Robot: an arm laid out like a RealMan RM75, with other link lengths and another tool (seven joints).
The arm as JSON. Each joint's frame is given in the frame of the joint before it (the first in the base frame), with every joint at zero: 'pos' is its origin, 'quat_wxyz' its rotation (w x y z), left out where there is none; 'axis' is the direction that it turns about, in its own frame. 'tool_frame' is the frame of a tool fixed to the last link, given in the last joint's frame.
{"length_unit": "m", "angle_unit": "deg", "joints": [
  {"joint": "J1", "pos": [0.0, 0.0, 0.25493], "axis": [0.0, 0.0, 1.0]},
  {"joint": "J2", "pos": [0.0, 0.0, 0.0], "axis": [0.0, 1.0, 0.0]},
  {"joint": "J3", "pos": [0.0, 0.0, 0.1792], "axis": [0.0, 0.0, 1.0]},
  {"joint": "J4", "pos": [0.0, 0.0, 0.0], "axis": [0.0, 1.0, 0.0]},
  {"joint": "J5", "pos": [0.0, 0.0, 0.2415], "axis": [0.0, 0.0, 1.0]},
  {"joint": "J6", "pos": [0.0, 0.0, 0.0], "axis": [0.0, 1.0, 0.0]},
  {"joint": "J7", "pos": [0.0, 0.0, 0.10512], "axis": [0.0, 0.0, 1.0]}
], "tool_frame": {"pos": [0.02, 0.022, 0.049], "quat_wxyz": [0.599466, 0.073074, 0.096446, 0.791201]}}
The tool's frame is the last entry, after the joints.
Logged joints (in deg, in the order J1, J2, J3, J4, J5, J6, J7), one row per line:
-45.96, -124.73, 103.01, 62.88, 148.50, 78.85, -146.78
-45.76, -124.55, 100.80, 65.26, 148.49, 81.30, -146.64
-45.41, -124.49, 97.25, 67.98, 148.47, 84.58, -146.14
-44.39, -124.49, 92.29, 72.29, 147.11, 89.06, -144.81
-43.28, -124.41, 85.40, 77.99, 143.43, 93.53, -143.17
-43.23, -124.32, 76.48, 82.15, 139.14, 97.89, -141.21
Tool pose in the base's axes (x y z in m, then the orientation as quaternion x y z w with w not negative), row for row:
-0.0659, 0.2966, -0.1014, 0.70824, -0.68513, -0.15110, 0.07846
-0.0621, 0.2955, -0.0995, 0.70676, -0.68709, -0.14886, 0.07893
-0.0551, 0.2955, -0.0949, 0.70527, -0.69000, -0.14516, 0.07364
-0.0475, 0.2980, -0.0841, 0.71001, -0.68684, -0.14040, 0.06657
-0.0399, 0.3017, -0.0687, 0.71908, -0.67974, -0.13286, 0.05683
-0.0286, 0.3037, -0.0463, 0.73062, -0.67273, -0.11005, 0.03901
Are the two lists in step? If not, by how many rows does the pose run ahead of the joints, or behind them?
The pose runs 2 rows behind the joints: the pose in row i belongs to the joints in row i - 2.
